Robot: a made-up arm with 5 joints. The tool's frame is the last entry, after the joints.
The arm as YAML. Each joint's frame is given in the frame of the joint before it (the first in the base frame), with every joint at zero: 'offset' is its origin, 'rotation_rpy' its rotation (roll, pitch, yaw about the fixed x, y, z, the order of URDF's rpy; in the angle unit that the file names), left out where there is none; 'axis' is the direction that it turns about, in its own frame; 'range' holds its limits. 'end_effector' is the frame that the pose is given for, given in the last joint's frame.
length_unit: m
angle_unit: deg
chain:
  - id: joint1
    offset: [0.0, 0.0, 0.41]
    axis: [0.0, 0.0, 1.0]
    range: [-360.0, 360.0]
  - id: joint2
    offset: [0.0, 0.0, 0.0]
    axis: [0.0, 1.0, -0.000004]
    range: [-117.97, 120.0]
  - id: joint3
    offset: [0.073, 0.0, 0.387]
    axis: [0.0, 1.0, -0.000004]
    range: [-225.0, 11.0]
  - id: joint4
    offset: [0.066, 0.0, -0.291]
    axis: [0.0, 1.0, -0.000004]
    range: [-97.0, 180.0]
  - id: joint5
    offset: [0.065, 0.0, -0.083]
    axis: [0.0, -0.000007, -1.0]
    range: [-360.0, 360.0]
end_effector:
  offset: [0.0, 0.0, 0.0]
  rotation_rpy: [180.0, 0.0, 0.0]
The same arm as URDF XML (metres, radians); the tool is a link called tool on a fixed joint. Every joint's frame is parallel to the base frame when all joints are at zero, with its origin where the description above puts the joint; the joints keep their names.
<robot name="arm">
<joint name="joint1" type="revolute"><parent link="base_link"/><child link="link1"/><origin xyz="0 0 0.41" rpy="0 0 0"/><axis xyz="0 0 1"/><limit lower="-6.2832" upper="6.2832"/></joint>
<joint name="joint2" type="revolute"><parent link="link1"/><child link="link2"/><origin xyz="0 0 0" rpy="0 0 0"/><axis xyz="0 1 0"/><limit lower="-2.059" upper="2.0944"/></joint>
<joint name="joint3" type="revolute"><parent link="link2"/><child link="link3"/><origin xyz="0.073 0 0.387" rpy="0 0 0"/><axis xyz="0 1 0"/><limit lower="-3.927" upper="0.192"/></joint>
<joint name="joint4" type="revolute"><parent link="link3"/><child link="link4"/><origin xyz="0.066 0 -0.291" rpy="0 0 0"/><axis xyz="0 1 0"/><limit lower="-1.693" upper="3.1416"/></joint>
<joint name="joint5" type="revolute"><parent link="link4"/><child link="link5"/><origin xyz="0.065 0 -0.083" rpy="0 0 0"/><axis xyz="0 0 -1"/><limit lower="-6.2832" upper="6.2832"/></joint>
<joint name="tool_fixed" type="fixed"><parent link="link5"/><child link="tool"/><origin xyz="0 0 0" rpy="3.1416 0 0"/></joint>
<link name="base_link"/>
<link name="link1"/>
<link name="link2"/>
<link name="link3"/>
<link name="link4"/>
<link name="link5"/>
<link name="tool"/>
</robot>

